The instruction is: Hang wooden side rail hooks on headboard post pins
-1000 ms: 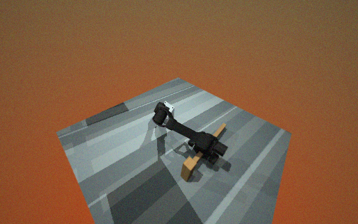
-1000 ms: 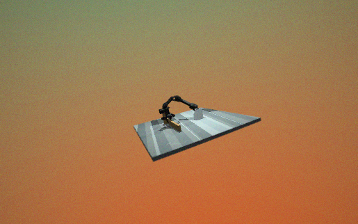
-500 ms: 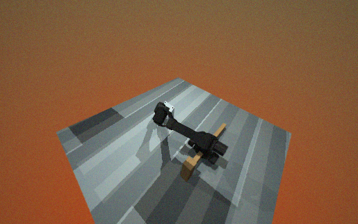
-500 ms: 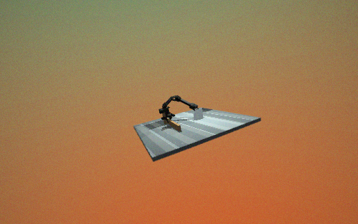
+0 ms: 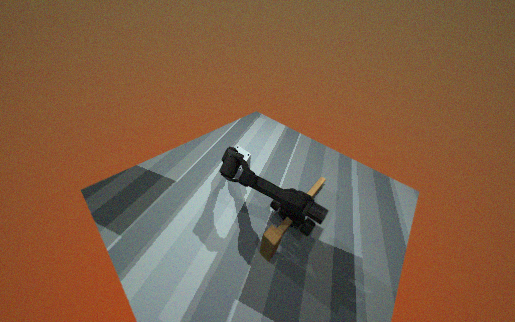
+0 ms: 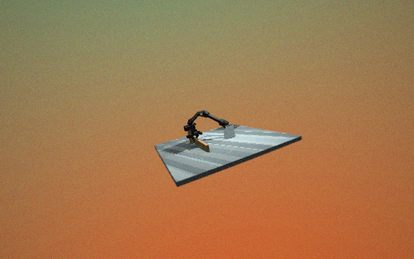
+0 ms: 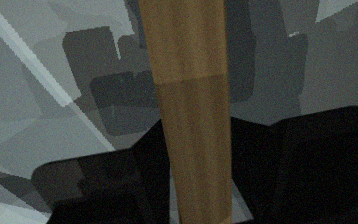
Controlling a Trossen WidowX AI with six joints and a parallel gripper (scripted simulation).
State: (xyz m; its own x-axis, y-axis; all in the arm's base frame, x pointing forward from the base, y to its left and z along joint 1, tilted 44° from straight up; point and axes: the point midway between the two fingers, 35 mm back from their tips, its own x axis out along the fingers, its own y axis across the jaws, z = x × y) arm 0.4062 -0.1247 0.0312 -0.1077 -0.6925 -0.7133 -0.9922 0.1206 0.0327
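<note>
My gripper tip is 140 mm to the left of the headboard post and 50 mm below it.
</note>
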